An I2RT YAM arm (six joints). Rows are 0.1 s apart.
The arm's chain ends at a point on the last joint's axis. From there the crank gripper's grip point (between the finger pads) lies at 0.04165 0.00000 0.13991 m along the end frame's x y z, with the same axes.
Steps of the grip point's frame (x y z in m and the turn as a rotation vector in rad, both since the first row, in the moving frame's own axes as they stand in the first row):
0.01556 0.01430 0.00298 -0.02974 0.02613 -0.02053
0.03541 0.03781 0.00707 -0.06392 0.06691 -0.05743
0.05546 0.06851 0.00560 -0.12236 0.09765 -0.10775
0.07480 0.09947 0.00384 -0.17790 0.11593 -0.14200
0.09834 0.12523 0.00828 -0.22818 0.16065 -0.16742
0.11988 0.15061 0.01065 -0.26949 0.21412 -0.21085
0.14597 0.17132 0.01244 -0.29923 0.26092 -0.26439
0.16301 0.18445 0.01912 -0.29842 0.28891 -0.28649
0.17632 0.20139 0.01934 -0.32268 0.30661 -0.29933
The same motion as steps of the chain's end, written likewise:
0.01189 0.01105 0.00416 -0.02974 0.02613 -0.02053
0.02597 0.03163 0.01037 -0.06392 0.06691 -0.05743
0.04140 0.05694 0.01108 -0.12236 0.09765 -0.10775
0.05769 0.08227 0.01123 -0.17790 0.11593 -0.14200
0.07472 0.10334 0.01946 -0.22818 0.16065 -0.16742
0.08866 0.12677 0.02634 -0.26949 0.21412 -0.21085
0.10822 0.14795 0.03210 -0.29923 0.26092 -0.26439
0.12180 0.16331 0.04072 -0.29842 0.28891 -0.28649
0.13259 0.17853 0.04307 -0.32268 0.30661 -0.29933

